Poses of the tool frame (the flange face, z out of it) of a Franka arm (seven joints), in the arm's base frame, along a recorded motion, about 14 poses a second.
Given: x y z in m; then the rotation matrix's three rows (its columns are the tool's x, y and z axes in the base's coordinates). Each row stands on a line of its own.
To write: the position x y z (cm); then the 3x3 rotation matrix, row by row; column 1 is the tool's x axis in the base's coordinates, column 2 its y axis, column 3 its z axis. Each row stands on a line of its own. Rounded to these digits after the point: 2 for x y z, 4 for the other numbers.
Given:
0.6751 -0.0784 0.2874
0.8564 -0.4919 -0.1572
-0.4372 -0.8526 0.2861
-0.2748 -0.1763 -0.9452
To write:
67.51 -7.84 28.74
0.8564 -0.4919 -0.1572
-0.4372 -0.8526 0.2861
-0.2748 -0.1763 -0.9452

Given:
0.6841 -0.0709 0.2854
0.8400 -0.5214 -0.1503
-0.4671 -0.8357 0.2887
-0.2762 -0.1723 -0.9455
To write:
68.41 -7.09 28.54
0.8400 -0.5214 -0.1503
-0.4671 -0.8357 0.2887
-0.2762 -0.1723 -0.9455

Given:
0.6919 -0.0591 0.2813
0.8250 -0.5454 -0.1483
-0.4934 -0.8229 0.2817
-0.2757 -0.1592 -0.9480
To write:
69.19 -5.91 28.13
0.8250 -0.5454 -0.1483
-0.4934 -0.8229 0.2817
-0.2757 -0.1592 -0.9480

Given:
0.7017 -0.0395 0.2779
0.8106 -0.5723 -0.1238
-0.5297 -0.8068 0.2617
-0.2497 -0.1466 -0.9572
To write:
70.17 -3.95 27.79
0.8106 -0.5723 -0.1238
-0.5297 -0.8068 0.2617
-0.2497 -0.1466 -0.9572

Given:
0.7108 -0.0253 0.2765
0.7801 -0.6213 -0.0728
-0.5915 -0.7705 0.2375
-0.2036 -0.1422 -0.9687
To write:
71.08 -2.53 27.65
0.7801 -0.6213 -0.0728
-0.5915 -0.7705 0.2375
-0.2036 -0.1422 -0.9687

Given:
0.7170 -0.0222 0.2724
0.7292 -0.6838 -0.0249
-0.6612 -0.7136 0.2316
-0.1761 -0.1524 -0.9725
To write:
71.70 -2.22 27.24
0.7292 -0.6838 -0.0249
-0.6612 -0.7136 0.2316
-0.1761 -0.1524 -0.9725

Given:
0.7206 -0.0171 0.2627
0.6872 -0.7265 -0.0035
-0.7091 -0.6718 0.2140
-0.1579 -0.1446 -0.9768
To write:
72.06 -1.71 26.27
0.6872 -0.7265 -0.0035
-0.7091 -0.6718 0.2140
-0.1579 -0.1446 -0.9768

